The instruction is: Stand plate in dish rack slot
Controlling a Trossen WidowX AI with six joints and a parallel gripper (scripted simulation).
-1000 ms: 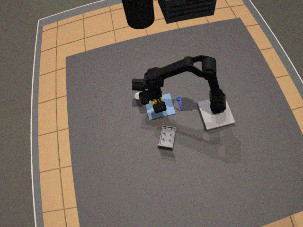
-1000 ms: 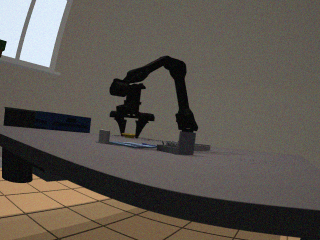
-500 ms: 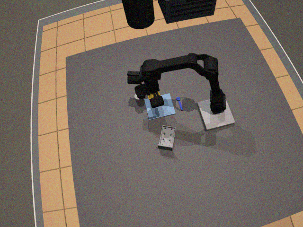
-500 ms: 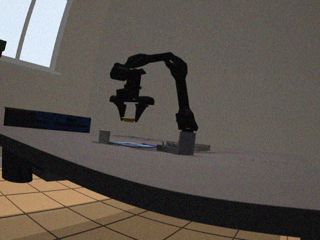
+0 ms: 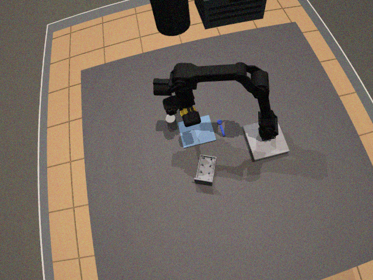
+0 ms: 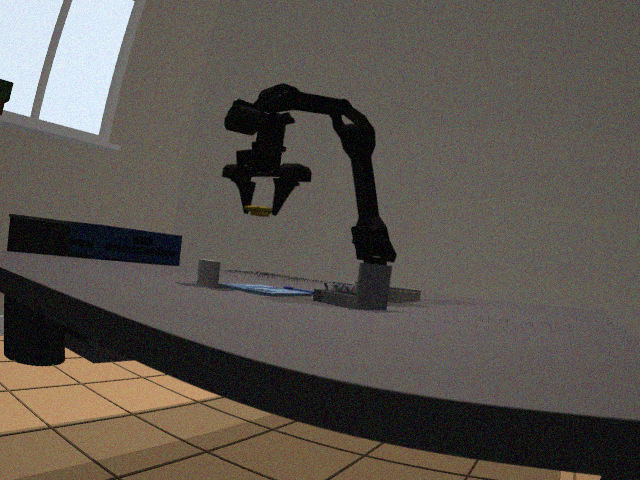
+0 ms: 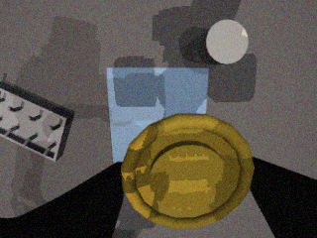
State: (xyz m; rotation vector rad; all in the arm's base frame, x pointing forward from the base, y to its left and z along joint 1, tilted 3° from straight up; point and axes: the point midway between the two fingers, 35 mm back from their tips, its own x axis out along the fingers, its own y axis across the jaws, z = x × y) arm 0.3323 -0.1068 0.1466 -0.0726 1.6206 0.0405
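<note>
Right now the grey dish rack is 210 mm to the left of my gripper tip, 130 mm below it and 20 mm behind it. Round my gripper tip: yellow plate (10 mm above); white cylinder (130 mm below, 80 mm ahead, 50 mm to the right); light blue mat (150 mm below, 20 mm to the left, 20 mm behind).
</note>
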